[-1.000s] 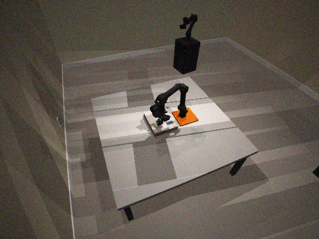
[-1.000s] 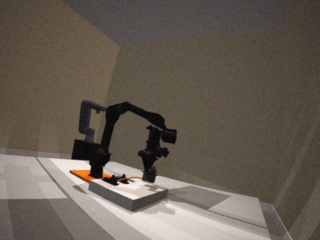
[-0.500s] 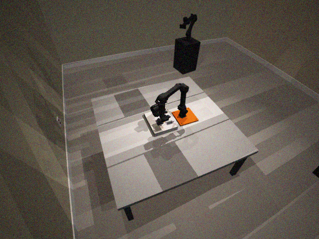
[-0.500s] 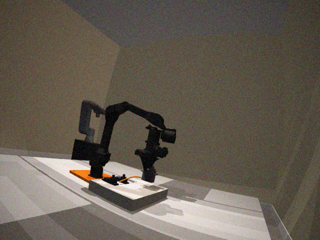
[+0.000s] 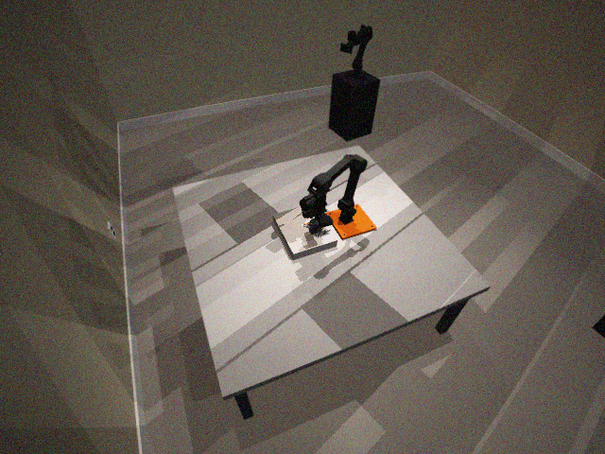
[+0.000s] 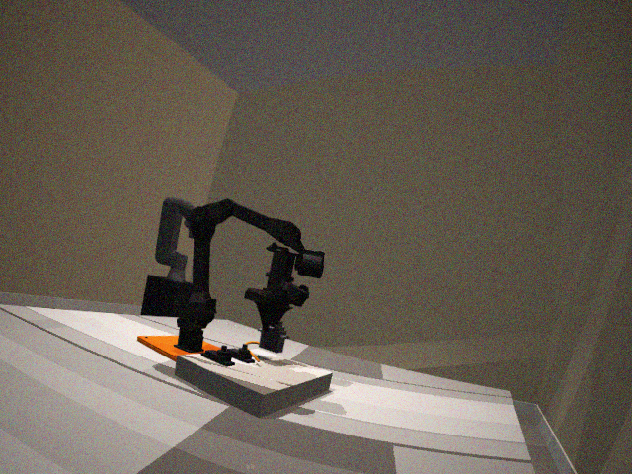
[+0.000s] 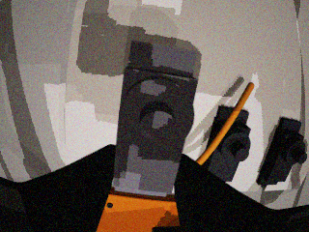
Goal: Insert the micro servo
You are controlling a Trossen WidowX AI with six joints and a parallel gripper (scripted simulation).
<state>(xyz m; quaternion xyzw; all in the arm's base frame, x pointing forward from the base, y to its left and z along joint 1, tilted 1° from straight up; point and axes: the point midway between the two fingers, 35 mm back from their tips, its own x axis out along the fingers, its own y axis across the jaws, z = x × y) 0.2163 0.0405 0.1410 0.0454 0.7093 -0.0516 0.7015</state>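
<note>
Now: gripper tip 10 cm above the pale grey deck, 9 cm to the left of it and 7 cm short of it.
</note>
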